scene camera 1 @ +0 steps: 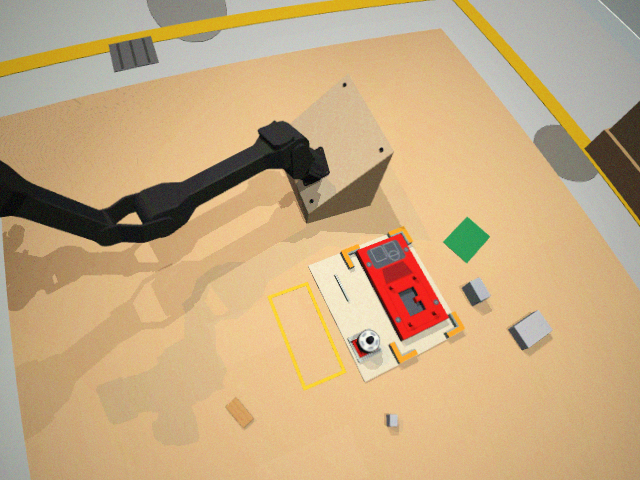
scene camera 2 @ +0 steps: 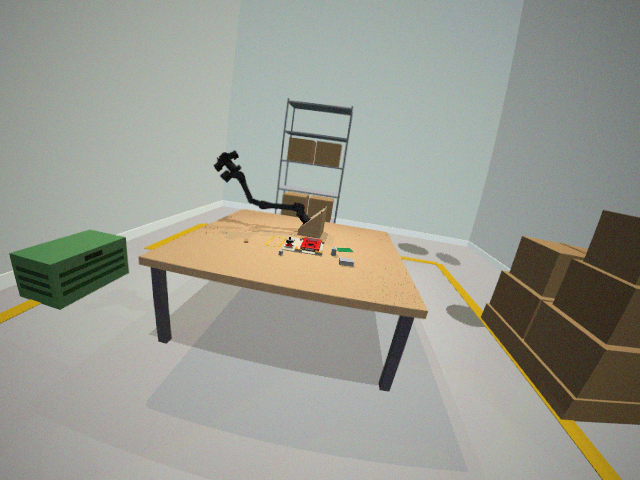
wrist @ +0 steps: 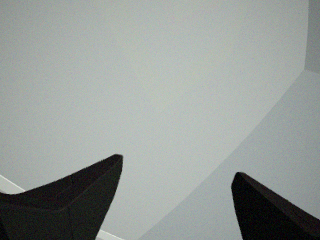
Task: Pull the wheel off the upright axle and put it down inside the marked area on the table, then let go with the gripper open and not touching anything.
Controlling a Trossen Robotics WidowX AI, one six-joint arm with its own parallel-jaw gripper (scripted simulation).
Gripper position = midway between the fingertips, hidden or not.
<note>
The gripper (wrist: 179, 172) is open, holding nothing. Further things: a green square (scene camera 1: 466, 240).
The wrist view does not show the green square: it is out of frame.
</note>
